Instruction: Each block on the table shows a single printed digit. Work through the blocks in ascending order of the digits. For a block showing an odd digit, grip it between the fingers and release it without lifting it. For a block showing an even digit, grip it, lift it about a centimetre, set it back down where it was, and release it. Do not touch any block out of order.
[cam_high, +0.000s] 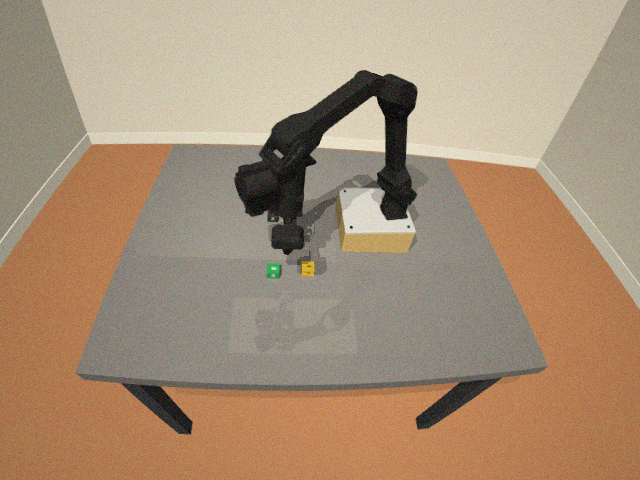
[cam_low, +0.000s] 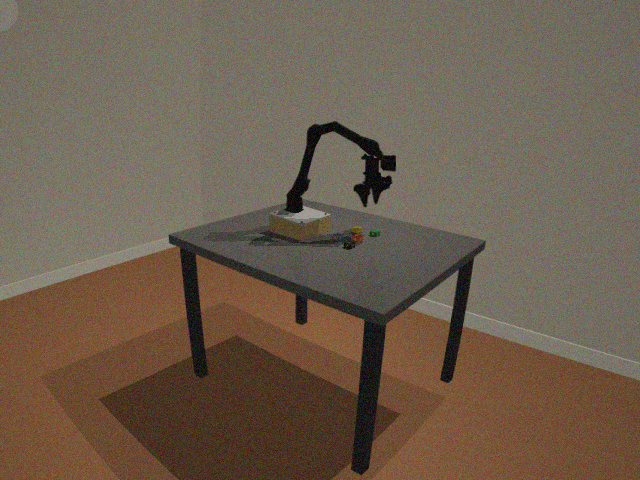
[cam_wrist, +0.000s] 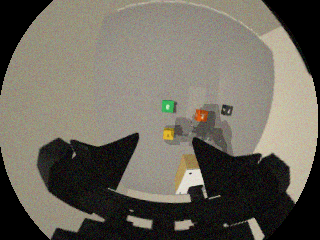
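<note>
The yellow block lies 120 mm below my gripper tip, 60 mm behind it and 10 mm to the right of it. Also, from my gripper tip: green block: 120 mm below, 30 mm ahead, 10 mm to the right; then orange block: 120 mm below, 110 mm to the right; then grey block: 140 mm to the right, 120 mm below, 80 mm behind.
</note>
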